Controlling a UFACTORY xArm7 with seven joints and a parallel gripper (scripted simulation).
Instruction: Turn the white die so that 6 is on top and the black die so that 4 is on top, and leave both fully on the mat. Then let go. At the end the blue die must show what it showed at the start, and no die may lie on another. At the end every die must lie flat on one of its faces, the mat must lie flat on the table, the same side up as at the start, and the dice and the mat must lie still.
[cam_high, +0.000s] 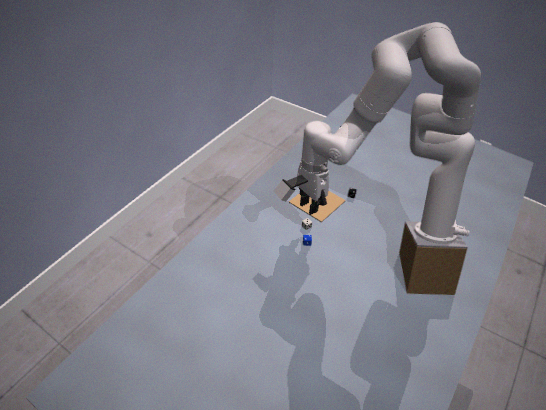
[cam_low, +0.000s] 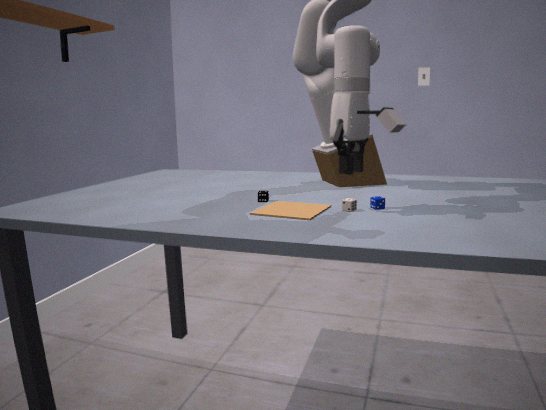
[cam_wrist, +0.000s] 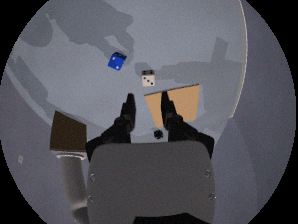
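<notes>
Now: the white die 9 cm below my hand. Round my hand: blue die (2 cm behind, 6 cm to the left, 9 cm below); black die (10 cm behind, 21 cm to the right, 9 cm below); mat (13 cm to the right, 10 cm below).
</notes>
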